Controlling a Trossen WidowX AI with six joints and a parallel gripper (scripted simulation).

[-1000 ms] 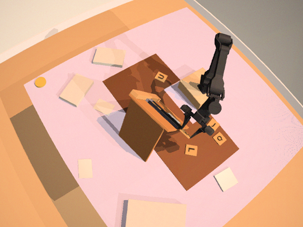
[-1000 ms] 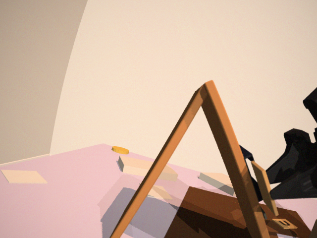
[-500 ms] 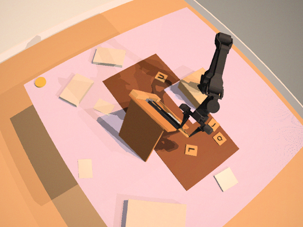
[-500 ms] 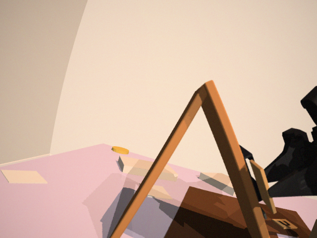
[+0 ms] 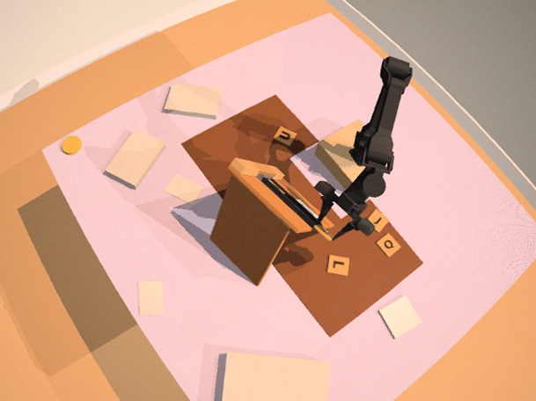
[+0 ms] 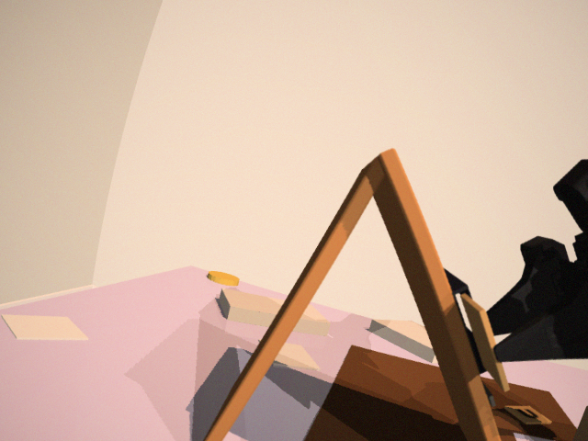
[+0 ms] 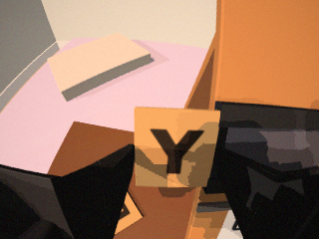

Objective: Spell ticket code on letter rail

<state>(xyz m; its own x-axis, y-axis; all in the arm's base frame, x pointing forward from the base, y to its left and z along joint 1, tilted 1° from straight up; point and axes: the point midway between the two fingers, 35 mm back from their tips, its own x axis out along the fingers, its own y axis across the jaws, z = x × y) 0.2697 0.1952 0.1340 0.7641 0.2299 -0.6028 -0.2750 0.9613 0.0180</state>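
Right now the letter tile is 18 cm to the right of my gripper tip and 5 cm ahead of it. Also, from my gripper tip: y tile right at my gripper tip; brown mat 18 cm to the right, 18 cm below, 9 cm behind; white ticket 11 cm to the right, 8 cm below, 2 cm behind.
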